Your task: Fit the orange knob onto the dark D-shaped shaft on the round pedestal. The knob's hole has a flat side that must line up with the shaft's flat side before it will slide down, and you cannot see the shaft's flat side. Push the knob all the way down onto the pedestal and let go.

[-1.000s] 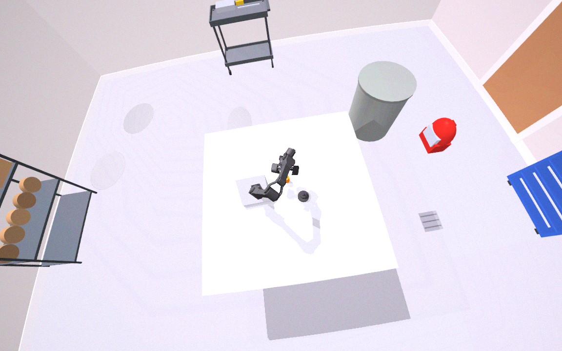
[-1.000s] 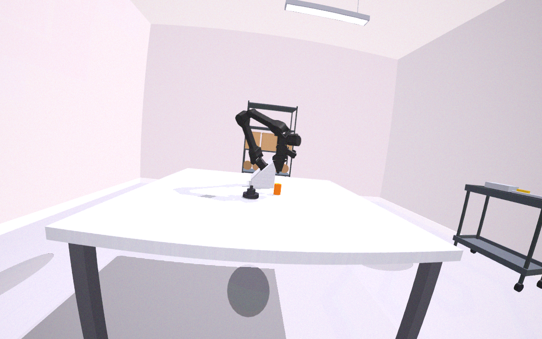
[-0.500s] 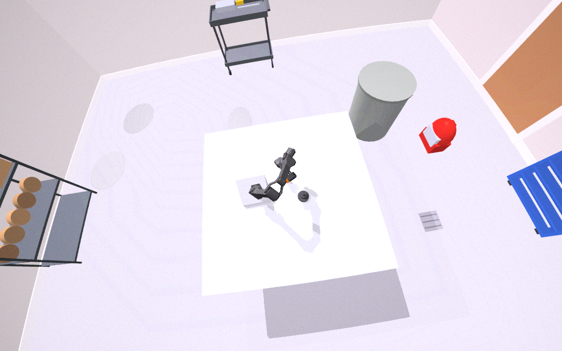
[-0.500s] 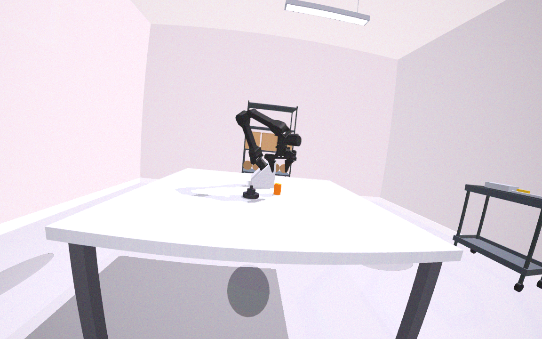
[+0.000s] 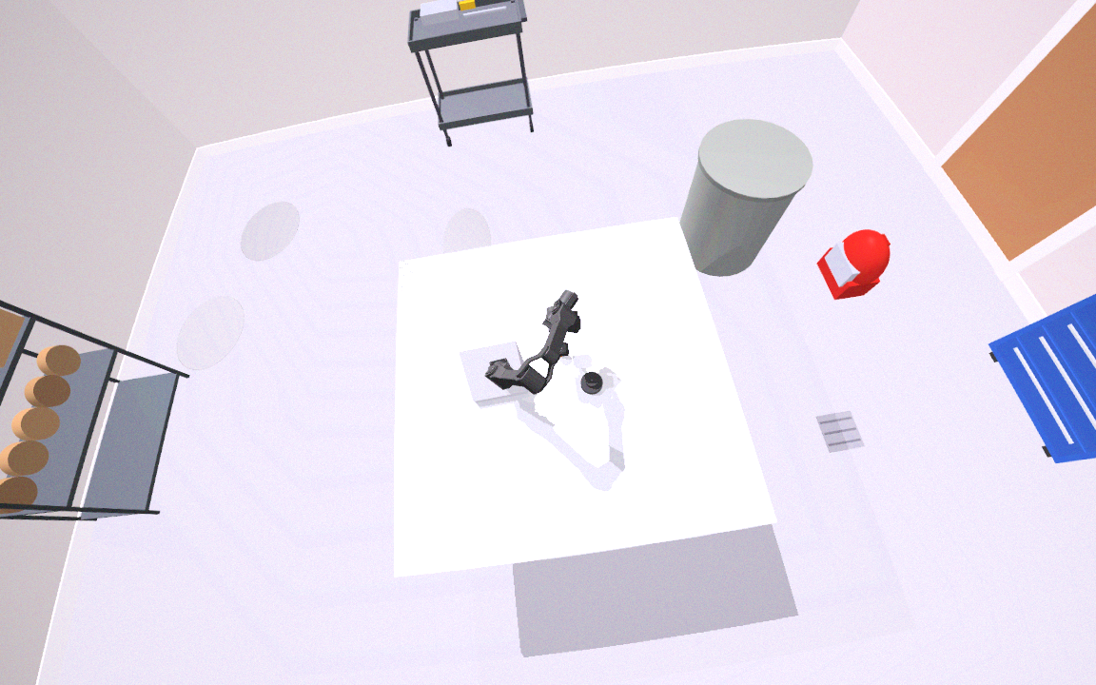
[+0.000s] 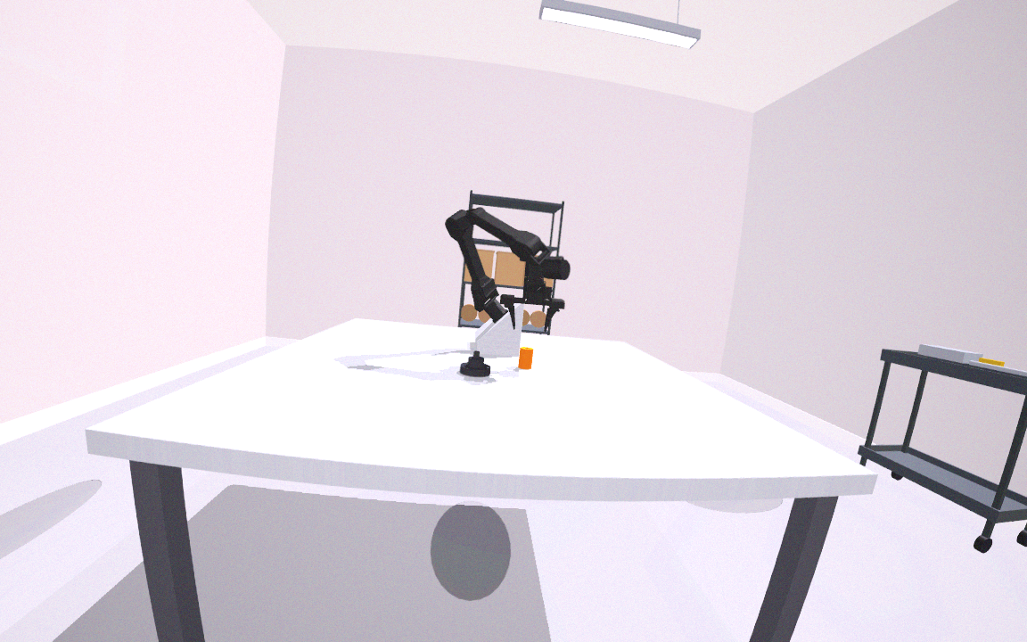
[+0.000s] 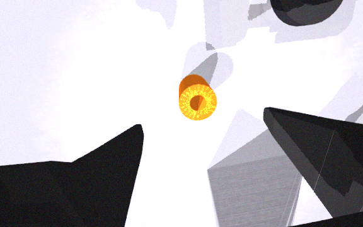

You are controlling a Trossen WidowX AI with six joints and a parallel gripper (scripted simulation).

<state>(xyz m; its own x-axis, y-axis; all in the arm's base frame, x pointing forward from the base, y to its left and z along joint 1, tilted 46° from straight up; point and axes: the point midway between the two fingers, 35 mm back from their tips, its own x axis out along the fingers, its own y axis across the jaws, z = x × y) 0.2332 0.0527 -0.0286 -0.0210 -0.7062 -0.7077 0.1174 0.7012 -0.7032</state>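
My gripper tip is now 80 mm above the orange knob and 10 mm past it. The rest, counted from my gripper tip: dark round pedestal: 160 mm to the right, 80 mm below, 80 mm ahead.
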